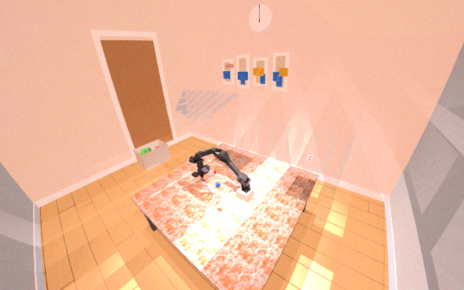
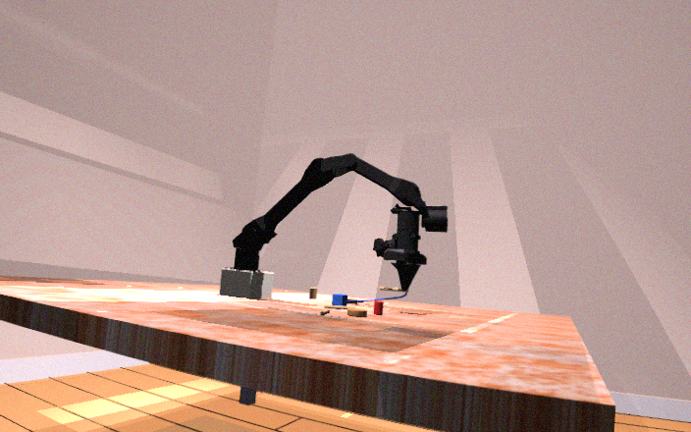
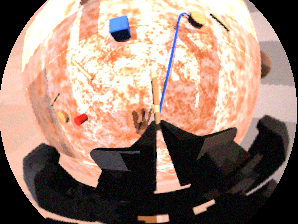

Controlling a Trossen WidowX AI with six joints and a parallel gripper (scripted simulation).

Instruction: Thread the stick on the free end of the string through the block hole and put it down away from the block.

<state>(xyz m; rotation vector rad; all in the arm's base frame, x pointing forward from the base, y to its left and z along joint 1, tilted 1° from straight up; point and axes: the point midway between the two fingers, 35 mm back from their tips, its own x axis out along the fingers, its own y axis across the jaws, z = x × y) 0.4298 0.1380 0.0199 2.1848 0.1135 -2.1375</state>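
The red cylinder lies 170 mm to the right of my gripper tip, 40 mm below it and 20 mm ahead of it. Round my gripper tip: flat round wooden button 270 mm to the right, 50 mm below, 20 mm ahead; round button 210 mm behind, 100 mm to the left, 50 mm below; thin wooden stick 10 mm behind.
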